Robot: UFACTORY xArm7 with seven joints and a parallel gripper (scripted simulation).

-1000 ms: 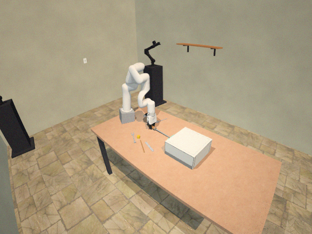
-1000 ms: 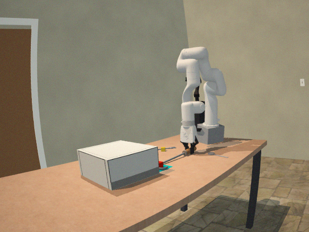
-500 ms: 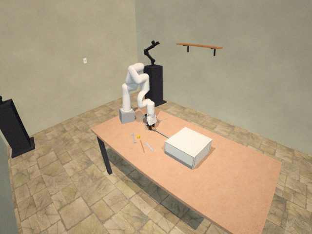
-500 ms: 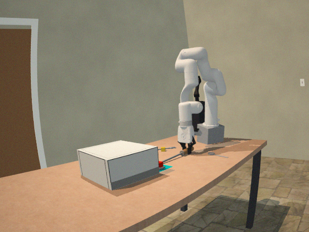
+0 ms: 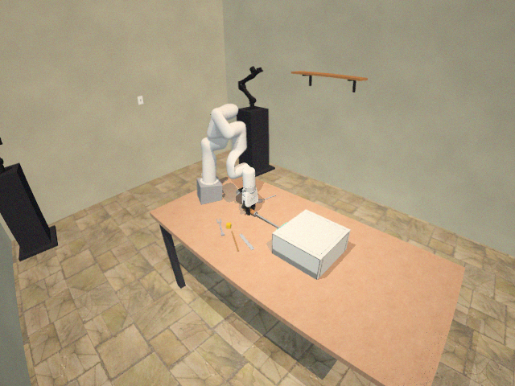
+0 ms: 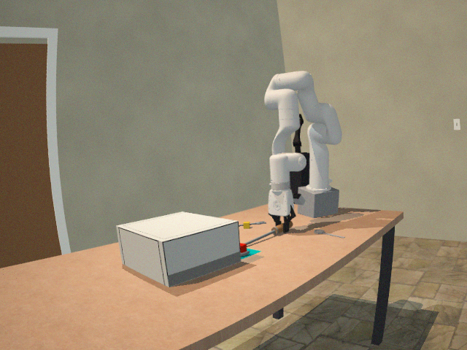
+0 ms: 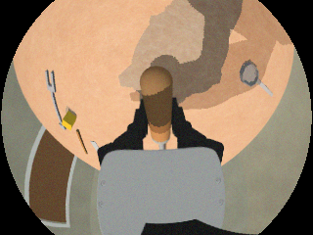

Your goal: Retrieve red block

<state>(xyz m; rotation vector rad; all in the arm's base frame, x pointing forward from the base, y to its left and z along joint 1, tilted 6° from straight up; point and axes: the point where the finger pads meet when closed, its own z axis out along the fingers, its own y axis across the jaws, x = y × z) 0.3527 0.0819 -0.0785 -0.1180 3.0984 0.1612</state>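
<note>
My gripper is now 130 mm short of the long tool, 50 mm to the right of it and 10 mm above it. From my hand the other things lie so: wrench: 220 mm to the right, 20 mm below, 10 mm behind; then spoon: 160 mm to the left, 70 mm behind, 20 mm below; then yellow cube: 190 mm to the right, 30 mm ahead, 10 mm below.
</note>
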